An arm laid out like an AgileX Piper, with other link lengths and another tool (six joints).
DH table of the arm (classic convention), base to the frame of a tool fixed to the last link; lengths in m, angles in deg. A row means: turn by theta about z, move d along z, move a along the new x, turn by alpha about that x. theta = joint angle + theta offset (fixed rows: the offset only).
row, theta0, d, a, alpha
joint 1, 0.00, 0.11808, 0.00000, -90.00
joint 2, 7.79, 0.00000, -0.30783, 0.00
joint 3, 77.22, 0.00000, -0.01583, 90.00
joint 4, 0.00, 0.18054, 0.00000, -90.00
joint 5, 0.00, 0.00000, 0.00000, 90.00
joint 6, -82.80, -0.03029, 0.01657, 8.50
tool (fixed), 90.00, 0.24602, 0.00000, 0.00
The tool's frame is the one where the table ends.
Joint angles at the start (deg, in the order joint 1, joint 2, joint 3, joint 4, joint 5, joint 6):
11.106 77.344 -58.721 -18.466 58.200 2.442
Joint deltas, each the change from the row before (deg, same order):
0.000 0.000 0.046 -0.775 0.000 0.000
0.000 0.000 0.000 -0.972 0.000 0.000
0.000 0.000 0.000 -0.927 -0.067 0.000
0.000 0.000 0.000 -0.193 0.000 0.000
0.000 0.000 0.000 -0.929 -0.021 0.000
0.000 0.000 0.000 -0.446 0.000 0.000
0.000 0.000 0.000 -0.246 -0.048 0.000
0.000 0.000 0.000 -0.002 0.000 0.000
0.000 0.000 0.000 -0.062 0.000 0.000
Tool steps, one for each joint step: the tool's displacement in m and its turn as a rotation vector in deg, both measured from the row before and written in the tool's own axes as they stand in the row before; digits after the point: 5 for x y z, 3 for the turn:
-0.00032 -0.00211 -0.00007 0.580 -0.066 -0.512
-0.00072 -0.00270 -0.00024 0.730 -0.138 -0.627
-0.00093 -0.00253 -0.00023 0.685 -0.198 -0.597
-0.00014 -0.00054 -0.00004 0.145 -0.027 -0.125
-0.00076 -0.00256 -0.00023 0.693 -0.153 -0.600
-0.00033 -0.00124 -0.00011 0.334 -0.063 -0.288
-0.00036 -0.00065 -0.00006 0.176 -0.082 -0.158
0.00000 -0.00001 0.00000 0.001 0.000 -0.001
-0.00004 -0.00017 -0.00001 0.046 -0.009 -0.040

